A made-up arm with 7 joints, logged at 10 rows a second.
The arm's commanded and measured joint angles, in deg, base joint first. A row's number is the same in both.
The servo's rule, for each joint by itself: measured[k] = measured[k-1] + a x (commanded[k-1-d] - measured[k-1]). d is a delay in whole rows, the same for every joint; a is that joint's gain. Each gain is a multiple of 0.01, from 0.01 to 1. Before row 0 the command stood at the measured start. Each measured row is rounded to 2 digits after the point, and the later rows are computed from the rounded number. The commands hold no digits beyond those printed.
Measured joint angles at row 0:
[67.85 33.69 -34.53 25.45 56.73 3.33 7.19]
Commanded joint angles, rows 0 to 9:
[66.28 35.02 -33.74 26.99 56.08 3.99 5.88]
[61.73 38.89 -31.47 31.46 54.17 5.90 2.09]
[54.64 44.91 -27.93 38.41 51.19 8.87 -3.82]
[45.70 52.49 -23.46 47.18 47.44 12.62 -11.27]
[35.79 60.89 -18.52 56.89 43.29 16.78 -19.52]
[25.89 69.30 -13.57 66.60 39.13 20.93 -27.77]
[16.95 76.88 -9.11 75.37 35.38 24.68 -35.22]
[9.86 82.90 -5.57 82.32 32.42 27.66 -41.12]
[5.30 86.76 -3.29 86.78 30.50 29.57 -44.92]
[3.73 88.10 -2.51 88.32 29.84 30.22 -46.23]
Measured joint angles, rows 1 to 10:
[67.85 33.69 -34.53 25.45 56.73 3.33 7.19]
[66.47 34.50 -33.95 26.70 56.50 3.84 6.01]
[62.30 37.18 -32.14 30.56 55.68 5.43 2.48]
[55.56 41.90 -29.07 36.92 54.11 8.08 -3.19]
[46.88 48.36 -24.97 45.23 51.78 11.58 -10.46]
[37.12 56.00 -20.26 54.67 48.81 15.58 -18.61]
[27.24 64.11 -15.38 64.33 45.42 19.70 -26.85]
[18.18 71.90 -10.80 73.27 41.91 23.53 -34.38]
[10.86 78.61 -6.98 80.60 38.59 26.71 -40.45]
[5.97 83.58 -4.29 85.61 35.76 28.91 -44.47]
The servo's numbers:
d 1
a 0.88 0.61 0.73 0.81 0.35 0.77 0.90

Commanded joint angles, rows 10 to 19:
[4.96 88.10 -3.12 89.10 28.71 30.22 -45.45]
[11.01 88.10 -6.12 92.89 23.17 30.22 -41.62]
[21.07 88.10 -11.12 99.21 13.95 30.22 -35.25]
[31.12 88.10 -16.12 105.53 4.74 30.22 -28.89]
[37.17 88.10 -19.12 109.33 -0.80 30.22 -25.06]
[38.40 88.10 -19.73 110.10 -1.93 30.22 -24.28]
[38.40 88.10 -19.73 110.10 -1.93 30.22 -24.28]
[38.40 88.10 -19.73 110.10 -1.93 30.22 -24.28]
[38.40 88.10 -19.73 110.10 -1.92 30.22 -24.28]
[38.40 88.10 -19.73 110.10 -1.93 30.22 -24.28]
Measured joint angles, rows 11 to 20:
[4.00 86.34 -2.99 87.81 33.69 29.92 -46.05]
[4.84 87.41 -3.08 88.85 31.95 30.15 -45.51]
[10.27 87.83 -5.30 92.12 28.88 30.20 -42.01]
[19.77 87.99 -9.55 97.86 23.65 30.22 -35.93]
[29.76 88.06 -14.35 104.07 17.03 30.22 -29.59]
[36.28 88.08 -17.83 108.33 10.79 30.22 -25.51]
[38.15 88.09 -19.22 109.76 6.34 30.22 -24.40]
[38.37 88.10 -19.59 110.04 3.45 30.22 -24.29]
[38.40 88.10 -19.69 110.09 1.57 30.22 -24.28]
[38.40 88.10 -19.72 110.10 0.35 30.22 -24.28]

